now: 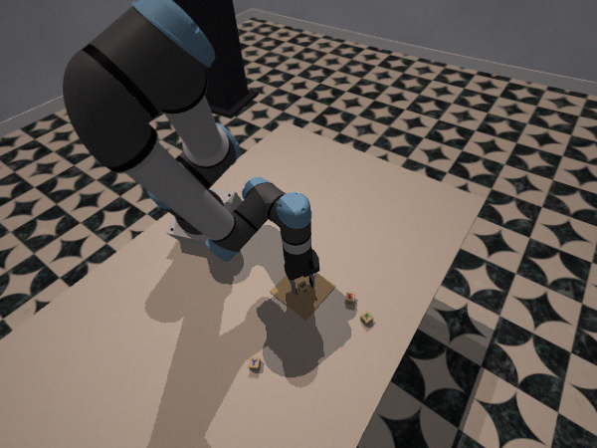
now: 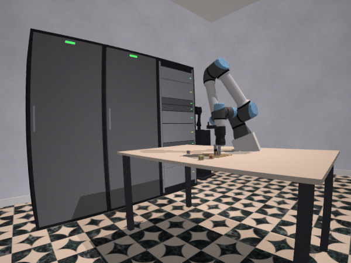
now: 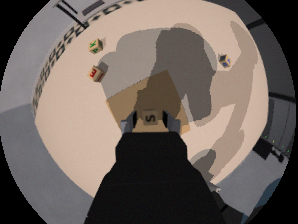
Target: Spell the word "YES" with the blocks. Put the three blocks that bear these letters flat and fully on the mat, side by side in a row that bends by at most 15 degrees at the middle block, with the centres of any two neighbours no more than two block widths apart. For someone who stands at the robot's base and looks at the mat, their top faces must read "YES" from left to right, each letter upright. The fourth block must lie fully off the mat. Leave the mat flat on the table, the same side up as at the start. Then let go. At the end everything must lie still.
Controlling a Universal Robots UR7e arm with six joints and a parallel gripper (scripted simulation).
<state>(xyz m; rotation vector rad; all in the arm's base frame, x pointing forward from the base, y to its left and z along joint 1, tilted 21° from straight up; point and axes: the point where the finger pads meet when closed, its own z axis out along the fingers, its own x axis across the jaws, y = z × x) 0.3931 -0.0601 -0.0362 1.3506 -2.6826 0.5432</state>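
My gripper is now 10 mm above the S block. The rest, counted from my hand: mat (20 mm below).
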